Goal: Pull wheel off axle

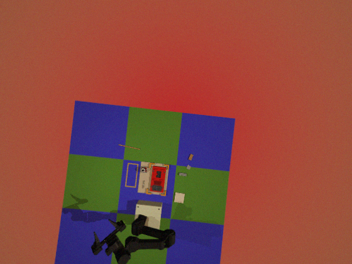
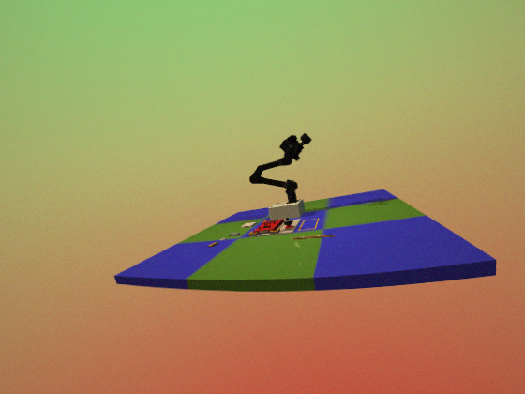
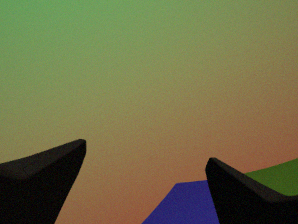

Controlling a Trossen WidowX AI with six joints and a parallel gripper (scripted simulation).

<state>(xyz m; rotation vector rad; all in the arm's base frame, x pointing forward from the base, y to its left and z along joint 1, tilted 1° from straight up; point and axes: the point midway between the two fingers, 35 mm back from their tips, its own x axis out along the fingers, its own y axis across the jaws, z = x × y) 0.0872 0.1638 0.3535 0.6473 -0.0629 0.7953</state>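
Now: the wheel 41 cm below my gripper tip, 24 cm ahead of it and 7 cm to the right of it. From my gripper tip the other things lie so: dark upright axle 41 cm below, 24 cm ahead, 7 cm to the right; beige tile 44 cm below, 42 cm to the right, 11 cm ahead; thin wooden stick 45 cm below, 37 cm ahead, 10 cm to the left.
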